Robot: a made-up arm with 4 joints. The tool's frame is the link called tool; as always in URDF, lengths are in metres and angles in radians. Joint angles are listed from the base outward. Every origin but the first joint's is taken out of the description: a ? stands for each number. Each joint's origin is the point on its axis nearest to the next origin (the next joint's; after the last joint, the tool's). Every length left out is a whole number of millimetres.
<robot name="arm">
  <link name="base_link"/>
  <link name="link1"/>
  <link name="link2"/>
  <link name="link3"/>
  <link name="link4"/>
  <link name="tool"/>
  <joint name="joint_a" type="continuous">
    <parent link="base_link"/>
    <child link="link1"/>
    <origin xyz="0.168 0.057 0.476" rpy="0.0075 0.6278 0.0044"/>
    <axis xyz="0 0 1"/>
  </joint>
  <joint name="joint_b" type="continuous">
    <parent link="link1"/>
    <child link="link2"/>
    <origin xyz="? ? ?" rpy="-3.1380 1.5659 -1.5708"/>
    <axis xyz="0 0 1"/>
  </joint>
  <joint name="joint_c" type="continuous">
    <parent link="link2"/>
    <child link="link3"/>
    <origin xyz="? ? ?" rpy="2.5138 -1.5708 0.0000"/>
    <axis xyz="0 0 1"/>
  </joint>
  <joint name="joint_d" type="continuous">
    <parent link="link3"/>
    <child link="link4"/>
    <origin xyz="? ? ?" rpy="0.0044 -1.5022 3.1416"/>
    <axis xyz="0 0 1"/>
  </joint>
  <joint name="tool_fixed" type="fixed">
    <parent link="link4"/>
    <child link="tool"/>
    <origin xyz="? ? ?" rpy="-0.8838 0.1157 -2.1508"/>
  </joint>
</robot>
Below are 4 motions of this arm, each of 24 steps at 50 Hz.
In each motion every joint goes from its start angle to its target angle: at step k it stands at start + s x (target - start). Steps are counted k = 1, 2, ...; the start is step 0. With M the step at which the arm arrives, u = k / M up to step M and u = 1 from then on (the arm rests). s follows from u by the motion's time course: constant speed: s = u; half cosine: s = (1 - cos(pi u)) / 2; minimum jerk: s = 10 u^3 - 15 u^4 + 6 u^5.
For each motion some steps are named. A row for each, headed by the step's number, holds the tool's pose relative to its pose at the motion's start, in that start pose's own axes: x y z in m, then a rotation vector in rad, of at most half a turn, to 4 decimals.
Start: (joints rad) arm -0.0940 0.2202 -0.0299 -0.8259
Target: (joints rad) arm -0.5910 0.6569 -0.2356 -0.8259
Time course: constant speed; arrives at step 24
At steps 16, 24:
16: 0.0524 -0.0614 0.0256 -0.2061 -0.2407 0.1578
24: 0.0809 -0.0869 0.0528 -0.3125 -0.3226 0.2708

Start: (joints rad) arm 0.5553 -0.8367 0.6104 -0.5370
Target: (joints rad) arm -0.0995 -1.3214 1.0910 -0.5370
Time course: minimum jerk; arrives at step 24
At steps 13, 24:
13: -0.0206 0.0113 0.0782 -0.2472 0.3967 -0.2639
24: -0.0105 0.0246 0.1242 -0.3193 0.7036 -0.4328

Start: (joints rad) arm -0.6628 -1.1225 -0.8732 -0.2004
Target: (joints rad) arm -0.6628 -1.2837 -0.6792 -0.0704
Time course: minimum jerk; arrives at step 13
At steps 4, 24:
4: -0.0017 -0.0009 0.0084 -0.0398 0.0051 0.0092
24: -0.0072 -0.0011 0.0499 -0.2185 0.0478 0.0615

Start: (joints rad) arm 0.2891 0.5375 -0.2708 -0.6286
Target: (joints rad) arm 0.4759 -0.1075 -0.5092 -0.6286
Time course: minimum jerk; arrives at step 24
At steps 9, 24:
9: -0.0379 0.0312 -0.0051 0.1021 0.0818 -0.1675
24: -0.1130 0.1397 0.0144 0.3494 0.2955 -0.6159

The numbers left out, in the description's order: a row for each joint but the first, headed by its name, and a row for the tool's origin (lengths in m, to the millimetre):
joint_b: -0.043 -0.110 0.000
joint_c: 0.002 0.080 0.000
joint_d: 0.132 -0.062 0.000
tool: 0.020 0.111 0.000

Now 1 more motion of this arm.
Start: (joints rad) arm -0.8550 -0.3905 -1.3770 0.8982
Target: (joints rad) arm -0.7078 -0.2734 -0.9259 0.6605
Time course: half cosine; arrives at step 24
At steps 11, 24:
11: 0.0084 -0.0068 0.0112 0.1190 0.1785 0.0355
24: 0.0254 -0.0175 0.0187 0.2568 0.3989 0.1019

